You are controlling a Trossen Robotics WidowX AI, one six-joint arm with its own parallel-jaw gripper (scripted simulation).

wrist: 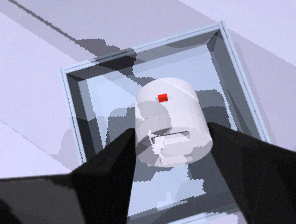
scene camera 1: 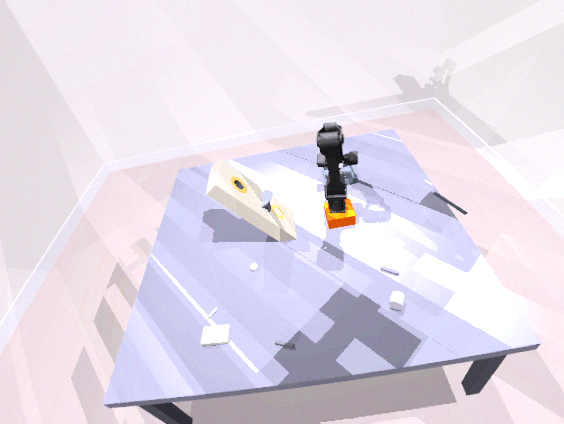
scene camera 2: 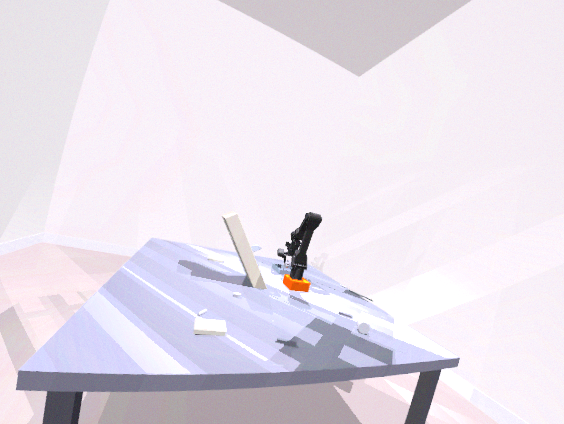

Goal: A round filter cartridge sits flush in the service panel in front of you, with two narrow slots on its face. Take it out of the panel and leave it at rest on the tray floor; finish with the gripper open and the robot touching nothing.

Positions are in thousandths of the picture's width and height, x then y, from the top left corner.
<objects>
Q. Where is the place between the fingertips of the gripper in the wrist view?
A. At 576,587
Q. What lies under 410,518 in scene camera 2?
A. A cream service panel.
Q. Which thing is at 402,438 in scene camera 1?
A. A cream service panel.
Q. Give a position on a white round filter cartridge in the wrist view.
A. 576,574
</objects>
